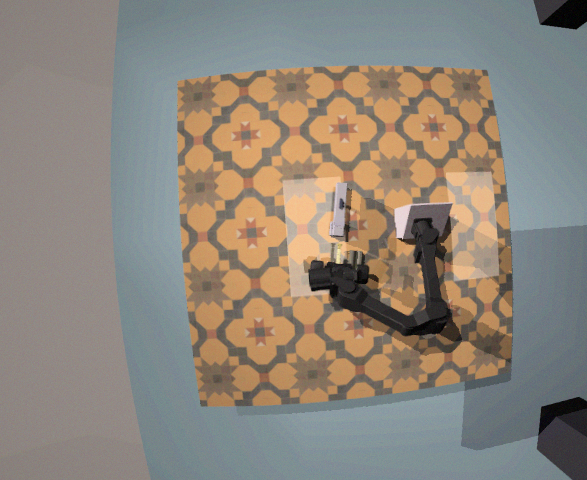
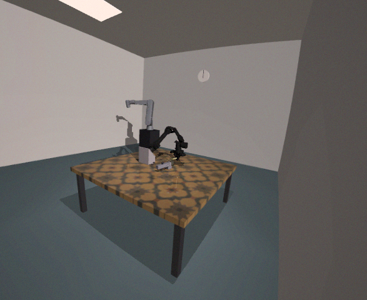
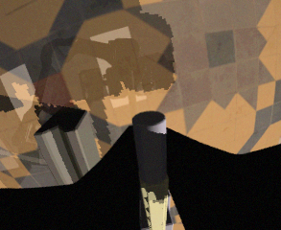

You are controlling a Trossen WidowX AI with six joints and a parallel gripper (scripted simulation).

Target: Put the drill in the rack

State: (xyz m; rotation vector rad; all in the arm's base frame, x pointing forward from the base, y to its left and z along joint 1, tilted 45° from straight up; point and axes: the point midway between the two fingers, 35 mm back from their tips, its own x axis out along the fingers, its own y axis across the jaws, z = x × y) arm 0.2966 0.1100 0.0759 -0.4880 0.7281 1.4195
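Right now my gripper tip is 1 cm past the drill, 4 cm to the left of it and 3 cm below it. From my gripper tip the other things lie so: pale grey fixture: 3 cm behind, 20 cm to the right, 2 cm below; then dark rack: 7 cm behind, 2 cm to the right, 4 cm below; then dark key: 3 cm behind, 23 cm to the right, 1 cm below.
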